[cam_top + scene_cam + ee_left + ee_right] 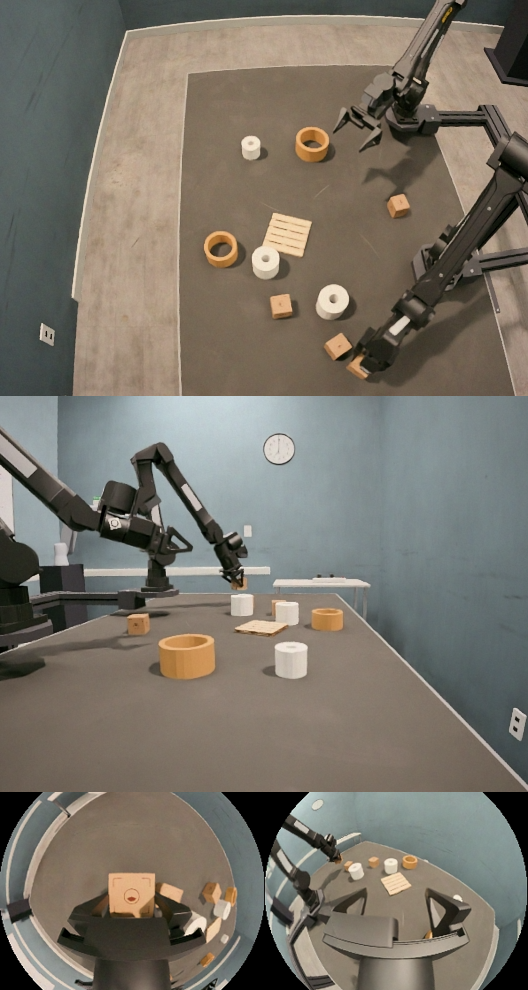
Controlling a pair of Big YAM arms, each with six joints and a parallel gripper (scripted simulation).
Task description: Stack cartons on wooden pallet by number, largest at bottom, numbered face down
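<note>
Now: the wooden pallet 18 cm ahead of my left hand, 42 cm to the right of it and 8 cm below it. Round my left hand: carton: right at my left hand.
</note>
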